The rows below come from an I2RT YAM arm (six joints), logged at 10 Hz.
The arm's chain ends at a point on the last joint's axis. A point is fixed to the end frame.
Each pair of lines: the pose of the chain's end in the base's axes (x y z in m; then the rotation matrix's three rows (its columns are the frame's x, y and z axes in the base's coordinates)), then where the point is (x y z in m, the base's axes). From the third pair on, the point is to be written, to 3 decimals.
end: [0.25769 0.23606 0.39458], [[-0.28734 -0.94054 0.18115], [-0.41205 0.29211 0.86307], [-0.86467 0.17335 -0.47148]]
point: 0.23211 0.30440 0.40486
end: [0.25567 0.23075 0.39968], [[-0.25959 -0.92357 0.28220], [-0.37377 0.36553 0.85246], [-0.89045 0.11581 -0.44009]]
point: 0.23505 0.30079 0.40965
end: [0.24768 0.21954 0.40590], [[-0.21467 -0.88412 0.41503], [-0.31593 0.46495 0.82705], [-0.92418 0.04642 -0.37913]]
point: 0.234 0.291 0.417
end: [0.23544 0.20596 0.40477], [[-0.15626 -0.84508 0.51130], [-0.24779 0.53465 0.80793], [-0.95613 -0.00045 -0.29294]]
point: 0.227 0.278 0.419
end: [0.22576 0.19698 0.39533], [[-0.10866 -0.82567 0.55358], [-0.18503 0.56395 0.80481], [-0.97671 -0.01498 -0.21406]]
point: 0.219 0.268 0.413
